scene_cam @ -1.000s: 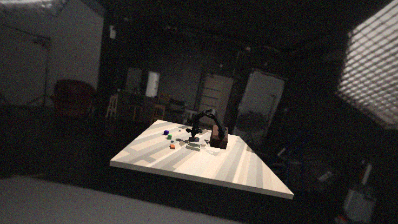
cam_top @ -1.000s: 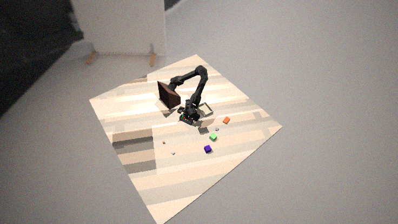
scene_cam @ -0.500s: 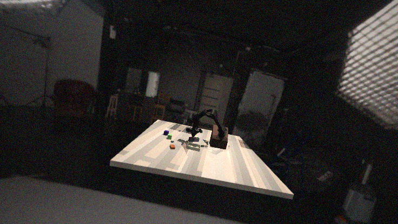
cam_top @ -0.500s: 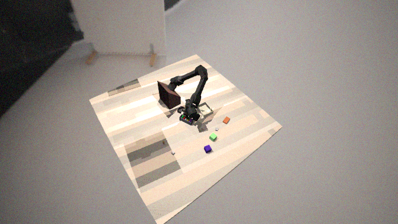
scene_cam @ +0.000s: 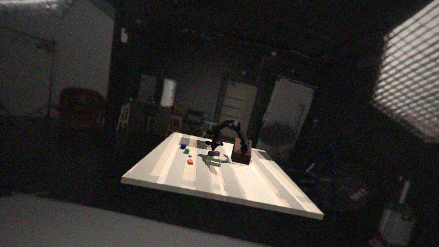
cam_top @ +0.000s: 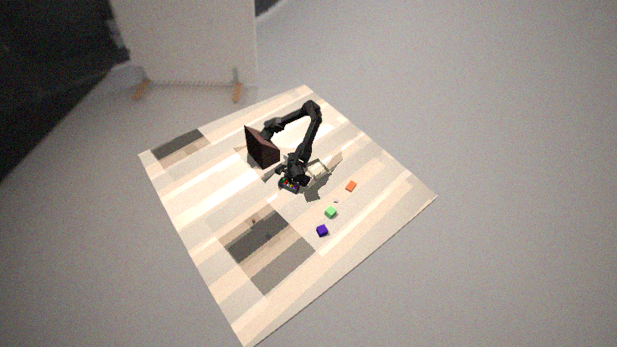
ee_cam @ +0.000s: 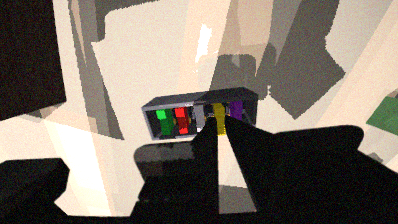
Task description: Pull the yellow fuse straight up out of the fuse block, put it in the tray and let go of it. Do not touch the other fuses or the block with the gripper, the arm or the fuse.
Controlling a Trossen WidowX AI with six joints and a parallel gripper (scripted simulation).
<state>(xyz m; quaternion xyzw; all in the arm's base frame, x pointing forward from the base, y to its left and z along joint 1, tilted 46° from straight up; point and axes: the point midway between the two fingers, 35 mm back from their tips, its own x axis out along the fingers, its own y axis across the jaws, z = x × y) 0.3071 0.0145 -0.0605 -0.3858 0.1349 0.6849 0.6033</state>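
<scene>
Right now my gripper tip is 2 cm short of the purple fuse, 1 cm to the right of it and 2 cm above it. Round my gripper tip: green fuse (5 cm behind, 2 cm to the right, 2 cm below); red fuse (4 cm behind, 1 cm to the right, 2 cm below); yellow fuse (1 cm below).
</scene>
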